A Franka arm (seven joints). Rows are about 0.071 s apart.
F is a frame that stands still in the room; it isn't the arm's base.
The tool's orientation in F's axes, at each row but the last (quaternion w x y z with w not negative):
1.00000 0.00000 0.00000 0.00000
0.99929 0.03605 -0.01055 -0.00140
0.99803 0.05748 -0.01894 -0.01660
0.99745 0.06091 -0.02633 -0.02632
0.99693 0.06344 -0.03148 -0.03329
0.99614 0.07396 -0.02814 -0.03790
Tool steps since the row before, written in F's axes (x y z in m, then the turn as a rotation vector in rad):
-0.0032 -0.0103 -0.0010 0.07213 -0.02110 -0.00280
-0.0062 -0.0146 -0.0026 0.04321 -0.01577 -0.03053
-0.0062 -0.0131 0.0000 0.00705 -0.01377 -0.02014
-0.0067 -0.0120 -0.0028 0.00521 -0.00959 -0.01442
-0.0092 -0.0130 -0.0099 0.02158 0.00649 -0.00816
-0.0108 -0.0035 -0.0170 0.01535 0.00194 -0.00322
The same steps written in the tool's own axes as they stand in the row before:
-0.0032 -0.0103 -0.0010 0.07213 -0.02110 -0.00280
-0.0062 -0.0148 -0.0014 0.04262 -0.01784 -0.03022
-0.0057 -0.0132 0.0017 0.00680 -0.01578 -0.01870
-0.0062 -0.0126 -0.0010 0.00502 -0.01102 -0.01343
-0.0088 -0.0147 -0.0076 0.02055 0.00672 -0.01033
-0.0113 -0.0068 -0.0156 0.01496 0.00253 -0.00441

